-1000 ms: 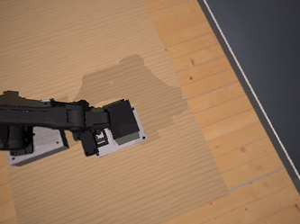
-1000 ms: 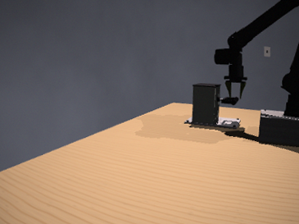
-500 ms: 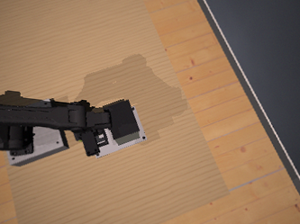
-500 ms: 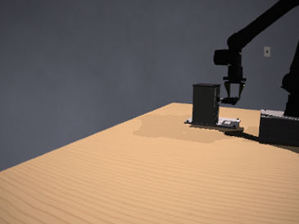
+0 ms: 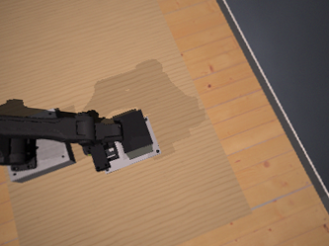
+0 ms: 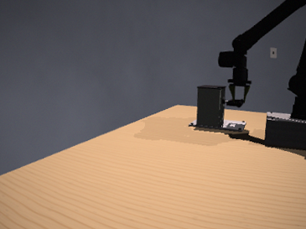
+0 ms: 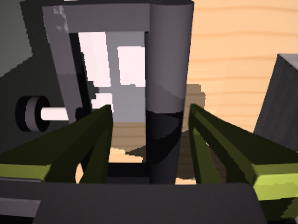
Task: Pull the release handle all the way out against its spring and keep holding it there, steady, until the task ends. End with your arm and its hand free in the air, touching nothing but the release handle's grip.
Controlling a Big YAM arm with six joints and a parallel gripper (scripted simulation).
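The baseplate lies 11 cm below my hand, 8 cm ahead of it and 2 cm to the left of it.
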